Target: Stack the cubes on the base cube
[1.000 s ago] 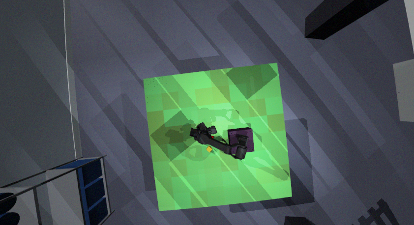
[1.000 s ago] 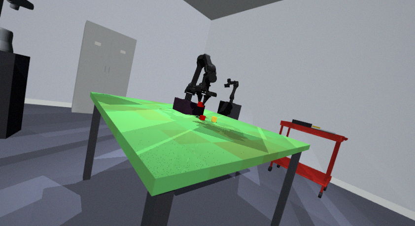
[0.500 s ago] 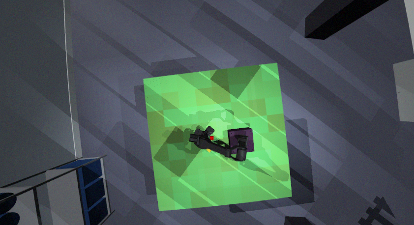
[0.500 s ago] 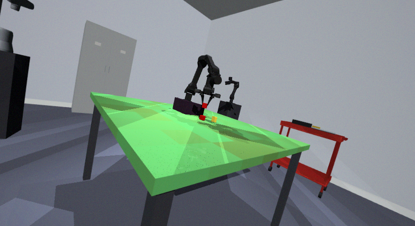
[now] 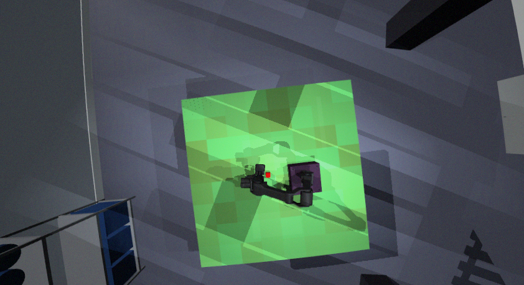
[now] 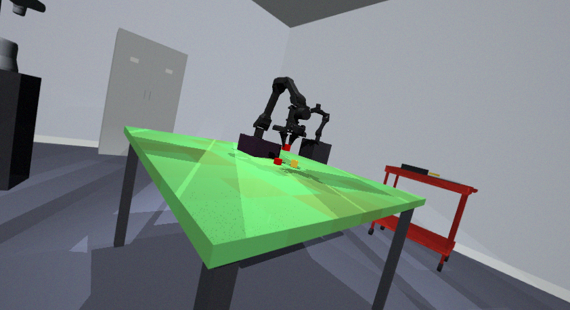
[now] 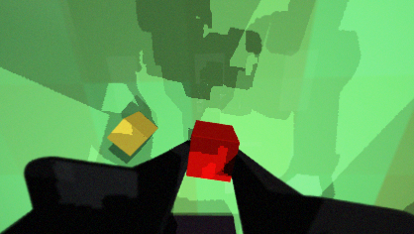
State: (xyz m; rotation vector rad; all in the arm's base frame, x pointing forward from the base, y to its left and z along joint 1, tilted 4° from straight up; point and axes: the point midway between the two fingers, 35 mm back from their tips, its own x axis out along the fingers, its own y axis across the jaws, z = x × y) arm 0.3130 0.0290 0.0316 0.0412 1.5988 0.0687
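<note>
My gripper tip is 110 mm to the right of the yellow base cube, 90 mm above it and 40 mm past it.
</note>
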